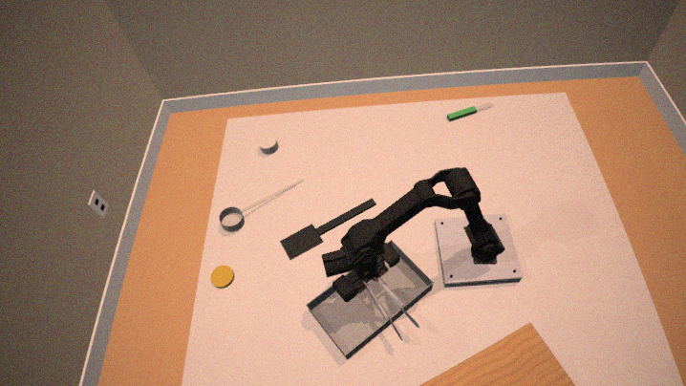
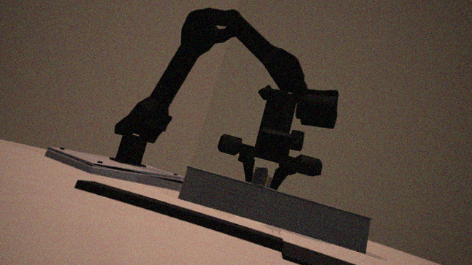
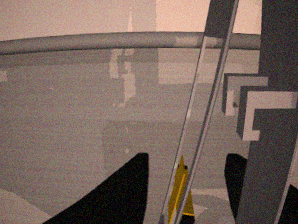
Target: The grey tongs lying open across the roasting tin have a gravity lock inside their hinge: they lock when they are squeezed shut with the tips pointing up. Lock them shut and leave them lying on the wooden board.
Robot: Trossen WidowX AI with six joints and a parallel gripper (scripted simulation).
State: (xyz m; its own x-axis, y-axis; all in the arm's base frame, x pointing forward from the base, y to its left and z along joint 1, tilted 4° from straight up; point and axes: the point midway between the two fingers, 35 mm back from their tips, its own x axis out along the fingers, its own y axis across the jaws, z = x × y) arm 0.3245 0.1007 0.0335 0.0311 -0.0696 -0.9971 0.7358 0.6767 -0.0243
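My gripper tip is now 40 mm to the right of the grey roasting tin and 10 mm past it. The rest, counted from my gripper tip: yellow disc (440 mm ahead, 20 mm below, 10 mm to the right); then black spatula (180 mm to the right, 150 mm ahead, 20 mm below); then yellow slider (40 mm above, 10 mm to the right, 10 mm ahead).
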